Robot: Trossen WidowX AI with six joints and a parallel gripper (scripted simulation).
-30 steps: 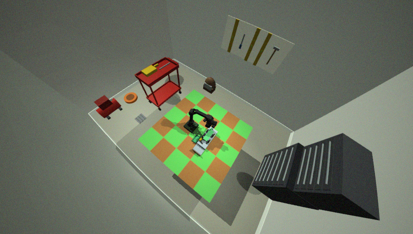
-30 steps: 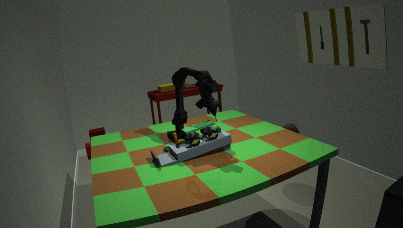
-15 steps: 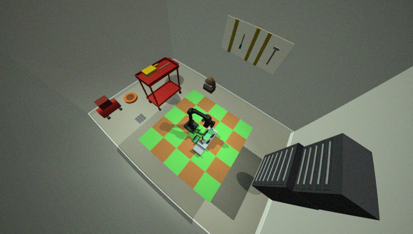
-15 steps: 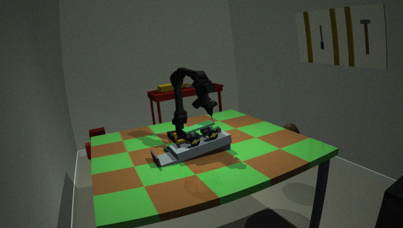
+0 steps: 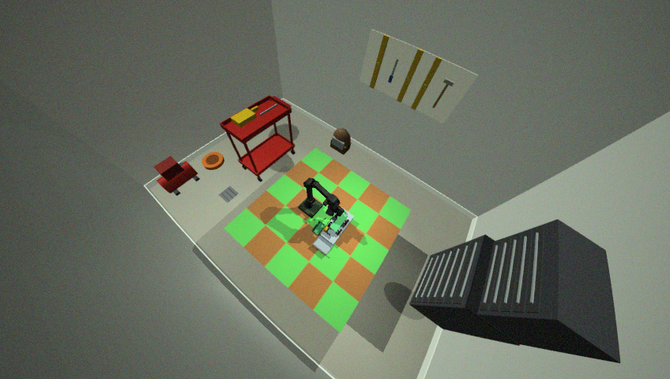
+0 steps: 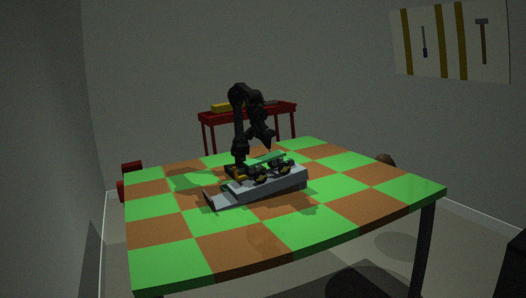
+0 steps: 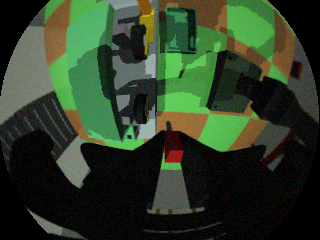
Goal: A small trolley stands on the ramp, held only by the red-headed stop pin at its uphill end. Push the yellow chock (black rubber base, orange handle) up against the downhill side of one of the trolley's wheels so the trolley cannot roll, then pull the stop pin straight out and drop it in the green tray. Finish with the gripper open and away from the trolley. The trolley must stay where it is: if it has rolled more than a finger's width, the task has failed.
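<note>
The green tray lies 18 cm to the right of my gripper tip, 17 cm below it and 3 cm behind it. Round my gripper tip: grey ramp 11 cm below, 10 cm ahead, 7 cm to the right; red-headed stop pin right at my gripper tip; trolley 10 cm ahead, 6 cm to the right, 5 cm below.
</note>
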